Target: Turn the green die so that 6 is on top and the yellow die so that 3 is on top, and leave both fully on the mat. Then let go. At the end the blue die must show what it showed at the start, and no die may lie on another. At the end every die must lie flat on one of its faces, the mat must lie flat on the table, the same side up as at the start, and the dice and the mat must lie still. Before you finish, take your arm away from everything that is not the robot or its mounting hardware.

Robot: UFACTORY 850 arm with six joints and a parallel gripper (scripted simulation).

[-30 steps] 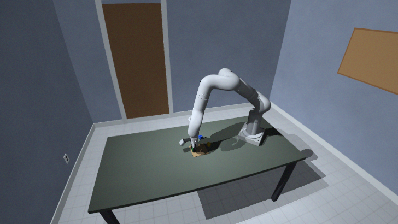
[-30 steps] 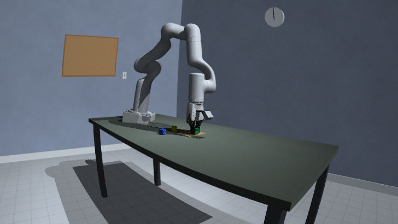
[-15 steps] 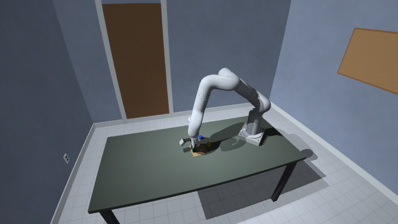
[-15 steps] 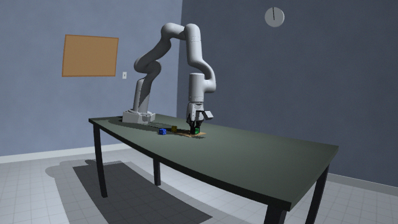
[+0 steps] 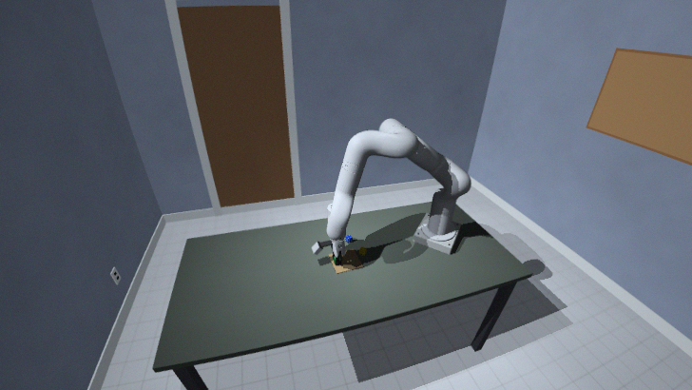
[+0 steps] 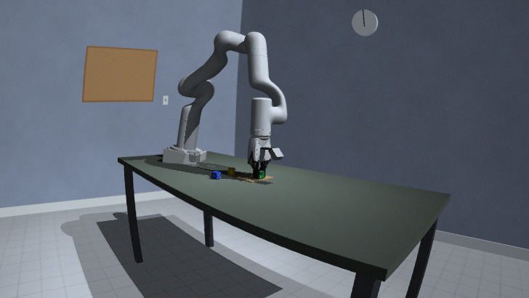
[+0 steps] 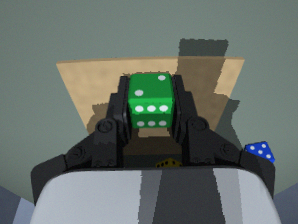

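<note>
My gripper is now 10 mm above the green die. The rest, counted from my hand: tan mat 40 mm behind, 30 mm below, 10 mm to the left; then yellow die 150 mm behind, 10 mm below; then blue die 130 mm to the right, 130 mm behind, 10 mm below.
</note>
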